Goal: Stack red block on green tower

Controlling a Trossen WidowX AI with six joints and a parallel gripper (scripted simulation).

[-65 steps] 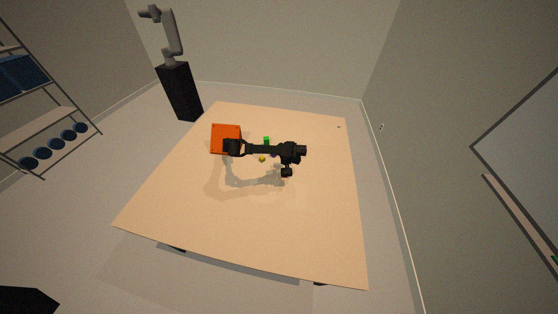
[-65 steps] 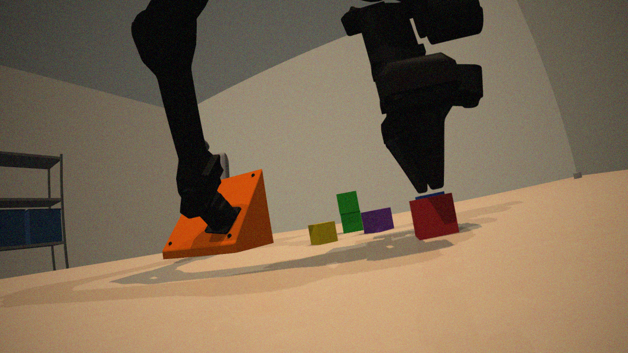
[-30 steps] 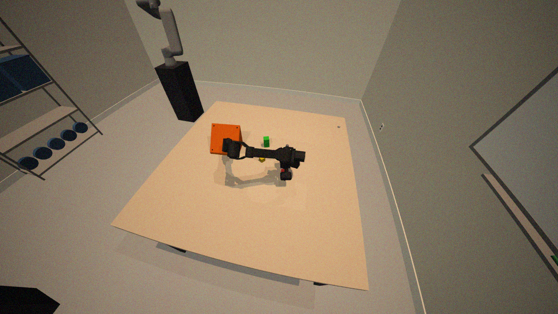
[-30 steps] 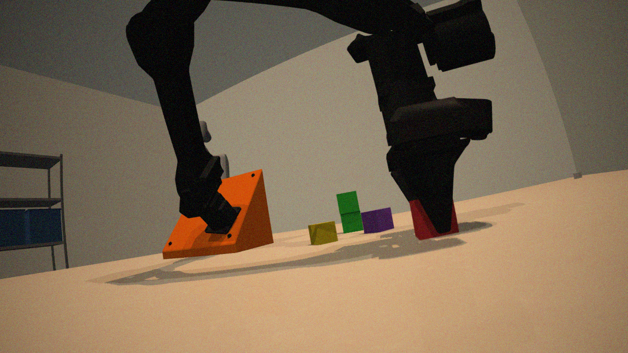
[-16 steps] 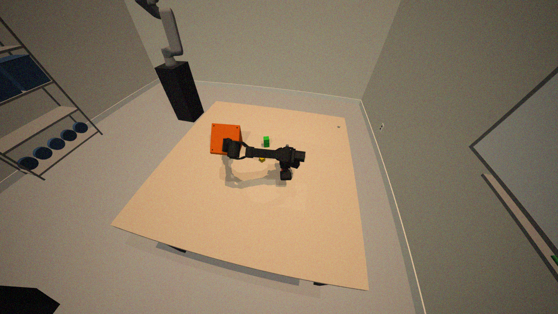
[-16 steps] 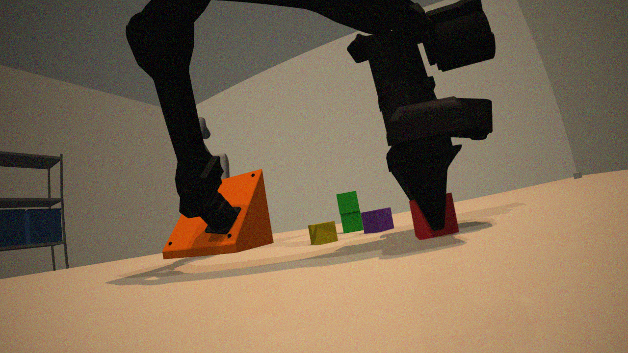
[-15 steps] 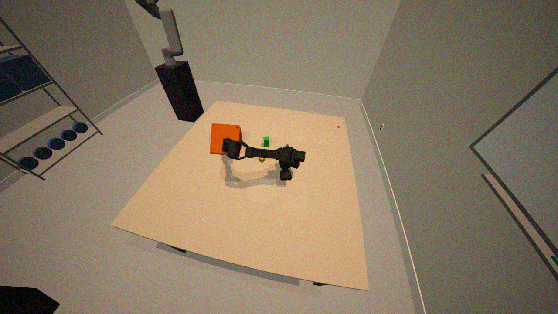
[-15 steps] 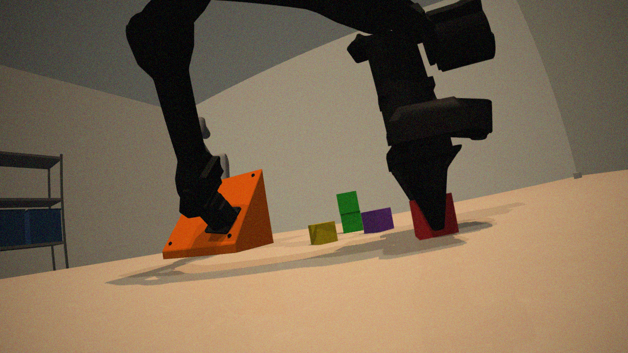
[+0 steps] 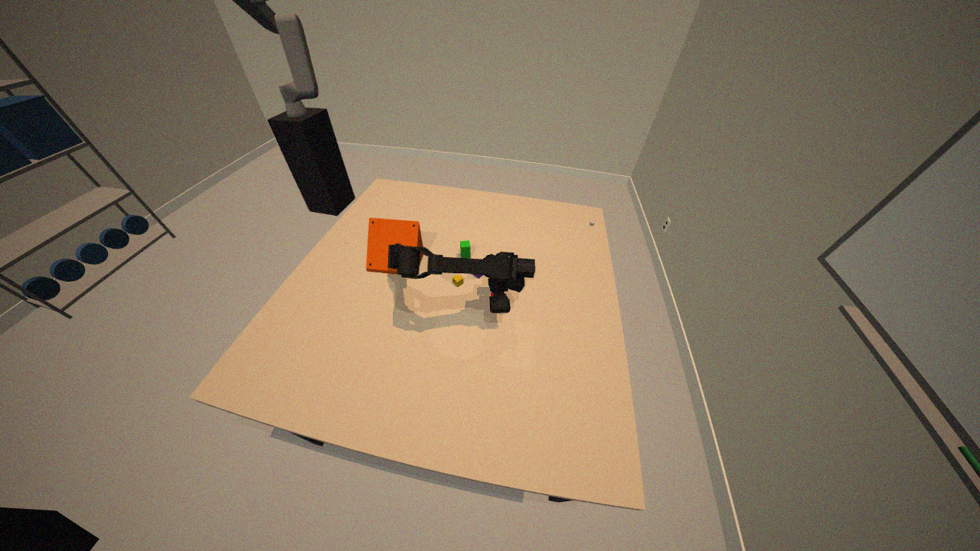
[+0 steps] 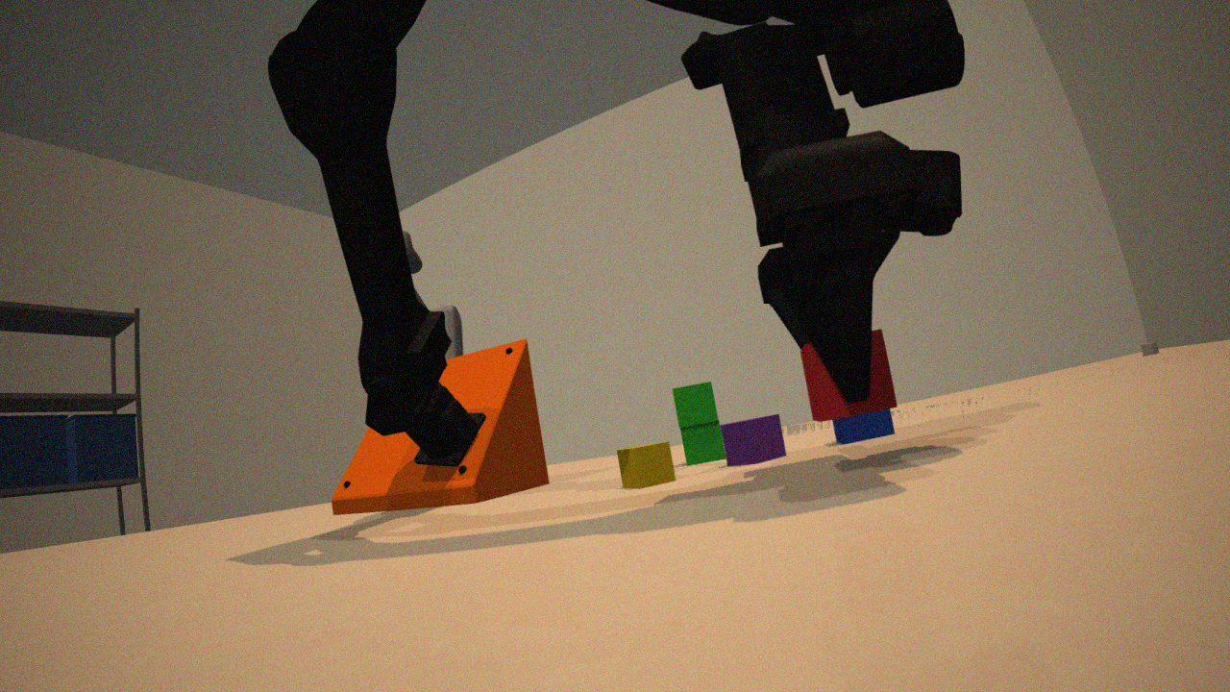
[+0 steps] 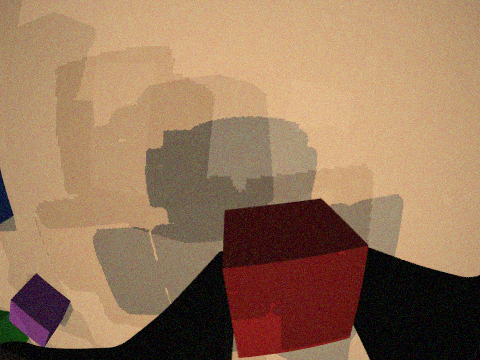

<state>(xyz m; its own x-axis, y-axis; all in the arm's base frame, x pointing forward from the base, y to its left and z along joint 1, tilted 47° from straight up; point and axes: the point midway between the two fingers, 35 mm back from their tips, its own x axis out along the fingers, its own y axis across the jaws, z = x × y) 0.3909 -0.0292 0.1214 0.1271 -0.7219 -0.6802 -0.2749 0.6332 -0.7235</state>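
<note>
Now: gripper tip 10 cm past the purple block, 15 cm to the right of it and 2 cm above it. Round my gripper tip: blue block (2 cm behind, 19 cm to the left, 1 cm below); red block (1 cm above); yellow block (17 cm behind, 8 cm to the left, 2 cm below).
</note>
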